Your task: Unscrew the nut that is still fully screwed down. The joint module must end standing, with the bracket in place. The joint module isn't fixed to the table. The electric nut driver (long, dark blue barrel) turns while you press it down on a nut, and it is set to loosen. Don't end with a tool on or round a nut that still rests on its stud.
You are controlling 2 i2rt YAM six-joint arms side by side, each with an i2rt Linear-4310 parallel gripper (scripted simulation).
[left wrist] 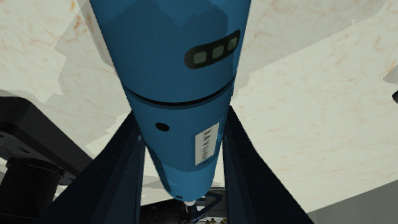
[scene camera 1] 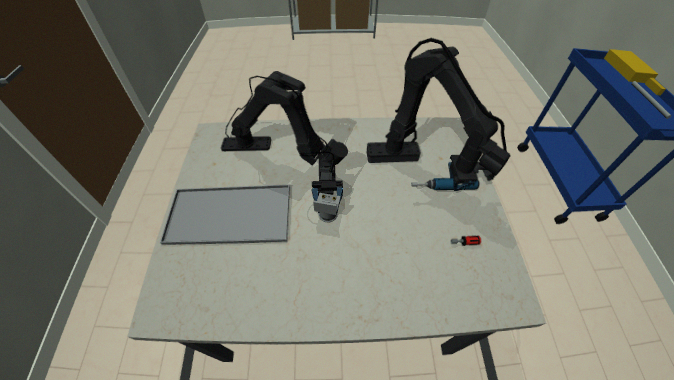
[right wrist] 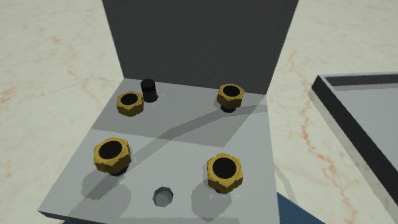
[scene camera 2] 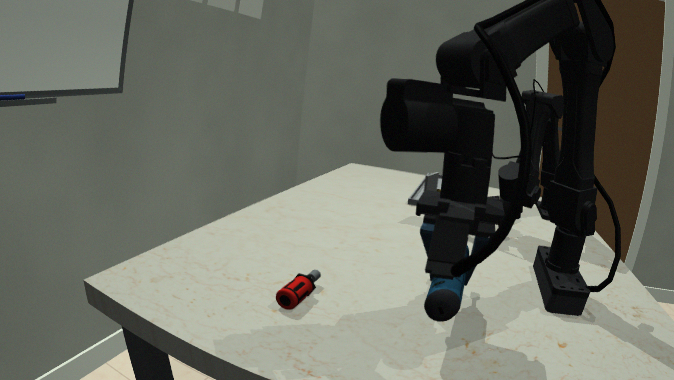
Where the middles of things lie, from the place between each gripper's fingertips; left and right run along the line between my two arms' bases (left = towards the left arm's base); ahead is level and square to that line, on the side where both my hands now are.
Now: the grey bracket (right wrist: 189, 57) 50 mm above my right hand. From my right hand the other things lie so: red-handled hand driver (scene camera 2: 288, 297) (450 mm to the left, 70 mm ahead, 10 mm below); then shallow grey tray (scene camera 1: 244, 214) (340 mm to the right, 40 mm ahead, 20 mm below).
Right now the red-handled hand driver is 18 cm ahead of my left hand, 3 cm to the left of it and 6 cm below it. From my left hand the other things lie so: grey bracket (12 cm ahead, 42 cm to the right); shallow grey tray (16 cm ahead, 76 cm to the right, 6 cm below).
